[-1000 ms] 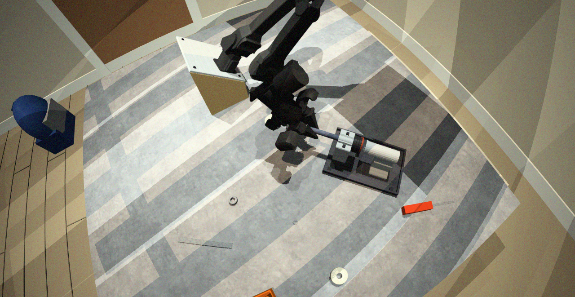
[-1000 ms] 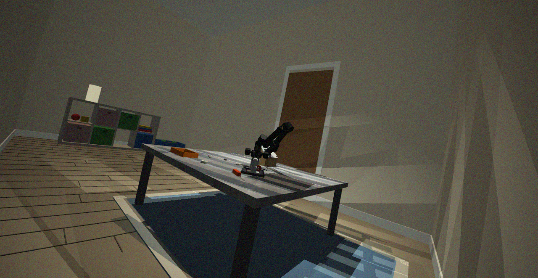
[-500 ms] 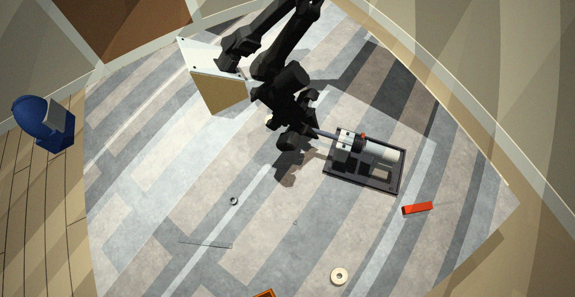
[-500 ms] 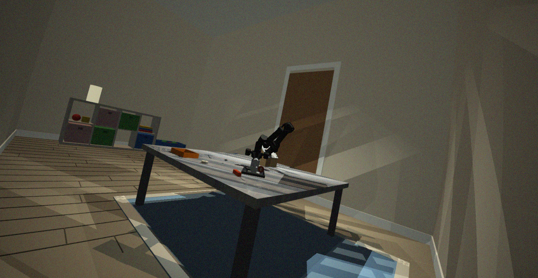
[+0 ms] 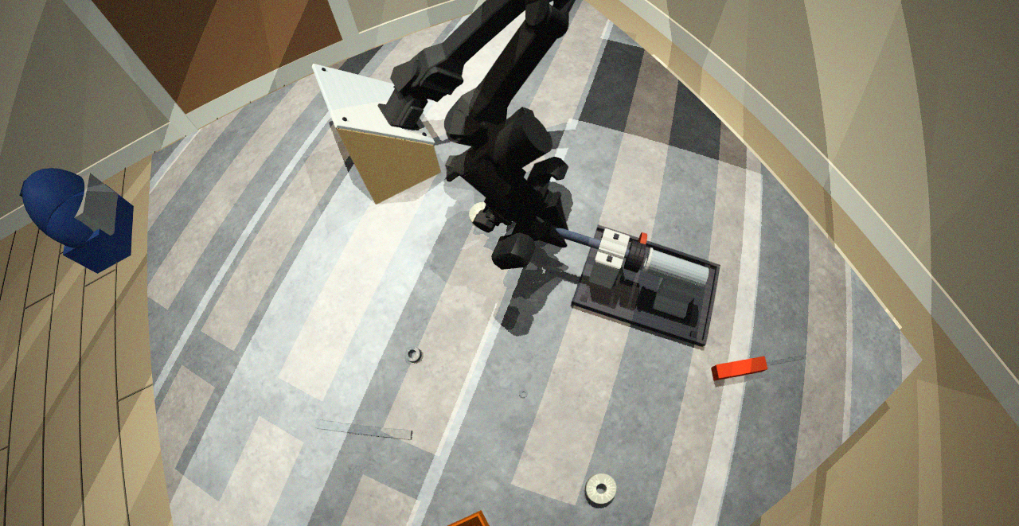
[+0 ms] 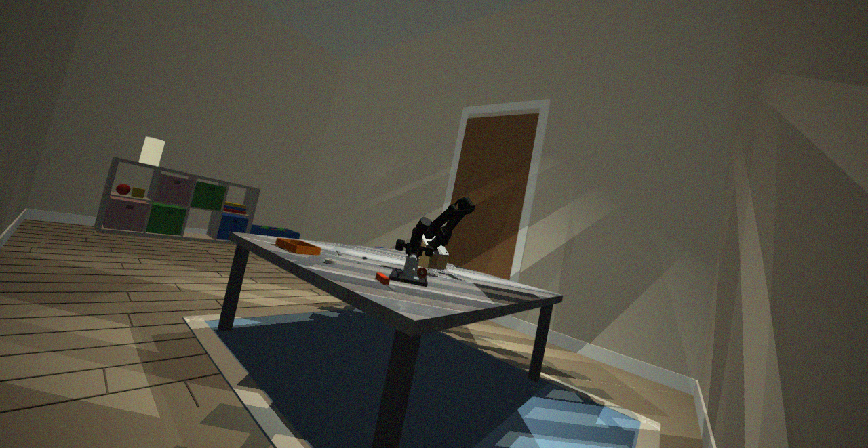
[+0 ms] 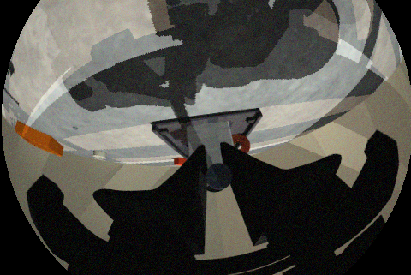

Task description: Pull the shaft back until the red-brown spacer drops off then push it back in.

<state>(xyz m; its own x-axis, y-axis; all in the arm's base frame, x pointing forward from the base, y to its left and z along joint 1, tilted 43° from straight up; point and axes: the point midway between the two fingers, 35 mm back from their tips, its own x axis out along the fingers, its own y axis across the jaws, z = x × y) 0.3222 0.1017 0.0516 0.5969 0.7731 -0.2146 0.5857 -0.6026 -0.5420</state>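
Now: the red-brown spacer 11 cm to the left of my gripper tip, 6 cm ahead of it and 3 cm below it. The rest, counted from my gripper tip: blue-grey shaft (3 cm to the left, 3 cm ahead, 2 cm above); fixture (13 cm ahead, 9 cm to the left, 1 cm below); white washer (15 cm behind, 7 cm to the right, 5 cm below).
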